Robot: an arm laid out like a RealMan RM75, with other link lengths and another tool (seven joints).
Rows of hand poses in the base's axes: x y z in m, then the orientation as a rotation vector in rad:
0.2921, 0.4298, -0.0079, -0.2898, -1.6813, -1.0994
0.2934, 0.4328, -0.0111, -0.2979, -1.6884, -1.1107
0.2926, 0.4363, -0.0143, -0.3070, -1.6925, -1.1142
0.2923, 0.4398, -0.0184, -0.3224, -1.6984, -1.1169
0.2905, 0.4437, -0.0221, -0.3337, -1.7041, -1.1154
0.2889, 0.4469, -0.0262, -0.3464, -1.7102, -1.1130
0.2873, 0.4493, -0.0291, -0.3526, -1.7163, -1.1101
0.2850, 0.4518, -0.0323, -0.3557, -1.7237, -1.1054
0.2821, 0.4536, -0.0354, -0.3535, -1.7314, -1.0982
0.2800, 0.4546, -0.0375, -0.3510, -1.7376, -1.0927
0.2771, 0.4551, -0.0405, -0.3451, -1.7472, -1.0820
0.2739, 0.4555, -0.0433, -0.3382, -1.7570, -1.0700
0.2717, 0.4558, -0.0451, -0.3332, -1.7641, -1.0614
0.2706, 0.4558, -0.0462, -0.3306, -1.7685, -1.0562
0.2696, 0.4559, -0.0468, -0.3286, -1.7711, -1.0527
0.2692, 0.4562, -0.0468, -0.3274, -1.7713, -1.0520
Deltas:
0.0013, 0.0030, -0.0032, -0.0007, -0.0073, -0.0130
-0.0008, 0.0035, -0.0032, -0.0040, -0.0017, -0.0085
-0.0003, 0.0035, -0.0041, -0.0081, -0.0010, -0.0123
-0.0018, 0.0039, -0.0037, -0.0084, -0.0006, -0.0071
-0.0016, 0.0032, -0.0041, -0.0097, -0.0002, -0.0076
-0.0016, 0.0024, -0.0029, -0.0071, -0.0020, -0.0031
-0.0023, 0.0025, -0.0032, -0.0073, -0.0034, -0.0002
-0.0029, 0.0018, -0.0031, -0.0065, -0.0043, 0.0046
-0.0021, 0.0010, -0.0021, -0.0047, -0.0038, 0.0040
-0.0029, 0.0005, -0.0030, -0.0077, -0.0057, 0.0087
-0.0032, 0.0004, -0.0028, -0.0080, -0.0057, 0.0100
-0.0022, 0.0003, -0.0018, -0.0058, -0.0042, 0.0072
-0.0011, 0.0000, -0.0011, -0.0037, -0.0025, 0.0040
-0.0010, 0.0001, -0.0006, -0.0022, -0.0015, 0.0029
-0.0004, 0.0003, 0.0000, 0.0000, -0.0003, 0.0012

